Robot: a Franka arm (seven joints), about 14 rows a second.
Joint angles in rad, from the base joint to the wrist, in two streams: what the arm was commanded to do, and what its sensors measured. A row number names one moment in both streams.
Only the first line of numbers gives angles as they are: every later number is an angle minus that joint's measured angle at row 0.
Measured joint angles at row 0:
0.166, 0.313, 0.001, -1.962, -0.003, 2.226, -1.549
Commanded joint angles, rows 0 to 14:
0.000, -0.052, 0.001, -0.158, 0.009, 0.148, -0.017
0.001, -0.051, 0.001, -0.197, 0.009, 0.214, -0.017
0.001, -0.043, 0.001, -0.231, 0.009, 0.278, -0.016
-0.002, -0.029, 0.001, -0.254, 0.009, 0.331, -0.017
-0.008, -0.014, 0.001, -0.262, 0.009, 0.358, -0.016
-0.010, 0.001, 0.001, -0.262, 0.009, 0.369, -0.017
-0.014, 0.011, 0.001, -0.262, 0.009, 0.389, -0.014
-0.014, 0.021, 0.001, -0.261, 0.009, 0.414, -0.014
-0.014, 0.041, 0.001, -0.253, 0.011, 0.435, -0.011
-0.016, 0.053, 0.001, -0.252, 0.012, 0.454, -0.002
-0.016, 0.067, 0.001, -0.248, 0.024, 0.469, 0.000
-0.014, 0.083, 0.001, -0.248, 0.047, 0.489, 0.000
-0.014, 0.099, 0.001, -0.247, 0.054, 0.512, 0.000
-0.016, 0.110, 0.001, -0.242, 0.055, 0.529, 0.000
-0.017, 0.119, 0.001, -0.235, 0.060, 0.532, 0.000
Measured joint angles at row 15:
-0.006, 0.101, -0.005, -0.248, 0.038, 0.511, 0.002
